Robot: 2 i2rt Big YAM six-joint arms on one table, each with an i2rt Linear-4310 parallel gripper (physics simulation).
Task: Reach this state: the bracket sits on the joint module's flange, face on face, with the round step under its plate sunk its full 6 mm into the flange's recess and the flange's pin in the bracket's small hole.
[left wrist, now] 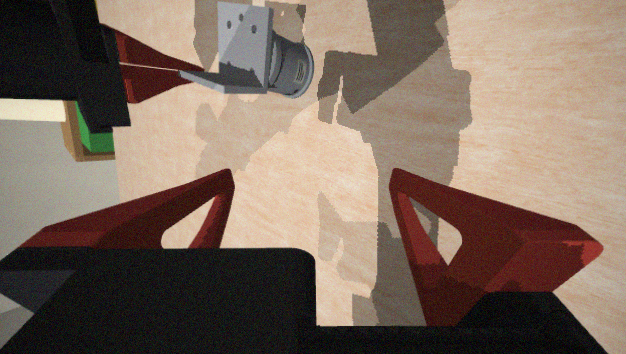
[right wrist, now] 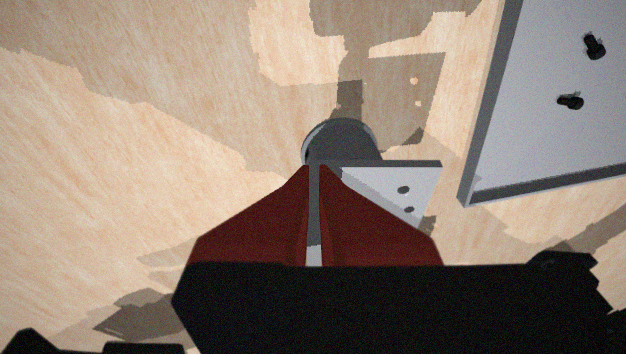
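Observation:
The grey L-shaped bracket [left wrist: 241, 46] has one holed plate flat against the end face of the dark grey round joint module [left wrist: 290, 70]. I cannot tell how deep it is seated. Its other, thin plate sticks out to the side. My right gripper [right wrist: 314, 176] is shut on this thin plate's edge, with the bracket [right wrist: 389, 189] and the module [right wrist: 340, 140] just beyond the fingertips. My left gripper [left wrist: 311, 177] is open and empty, well away from the bracket over the wooden table.
Dark arm shadows fall across the table.

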